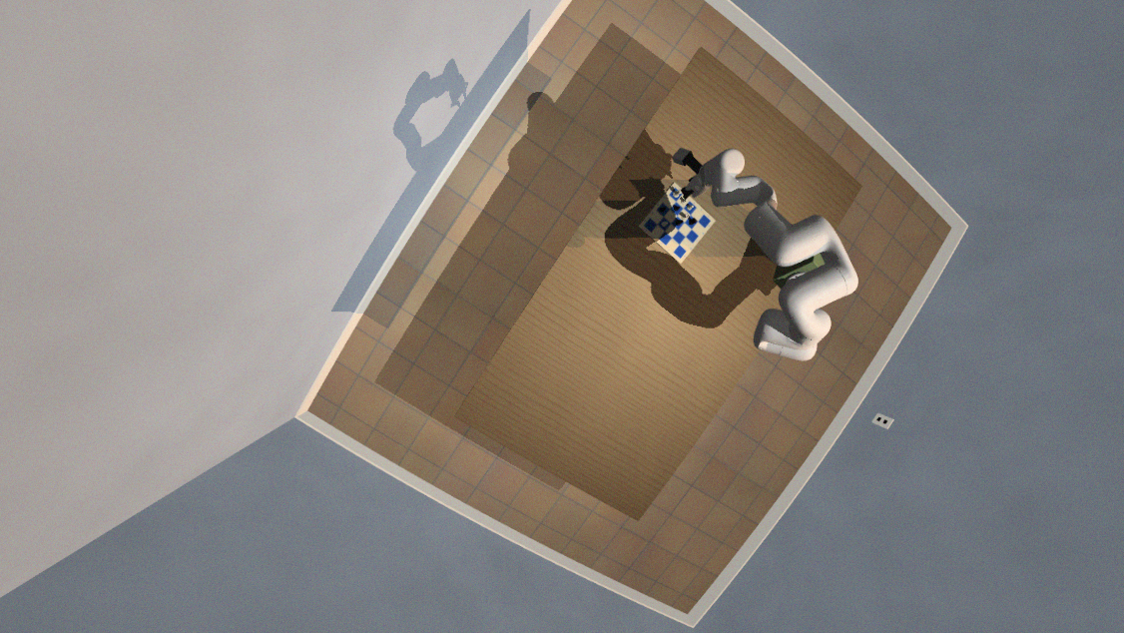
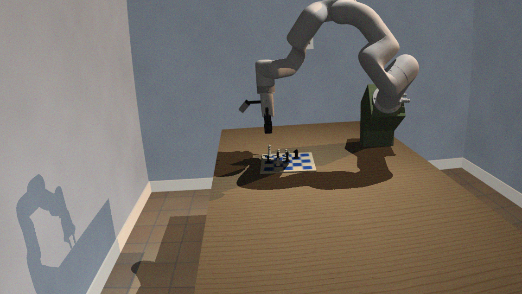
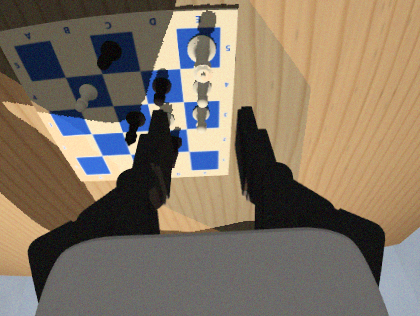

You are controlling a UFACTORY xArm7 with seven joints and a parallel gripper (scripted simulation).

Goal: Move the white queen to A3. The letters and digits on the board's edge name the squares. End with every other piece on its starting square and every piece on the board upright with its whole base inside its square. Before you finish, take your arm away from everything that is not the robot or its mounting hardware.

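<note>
My hand is 100 mm above the white queen. Round my hand: black knight 110 mm below, 110 mm behind, 30 mm to the left; chessboard 130 mm below, 80 mm behind, 70 mm to the left.
</note>
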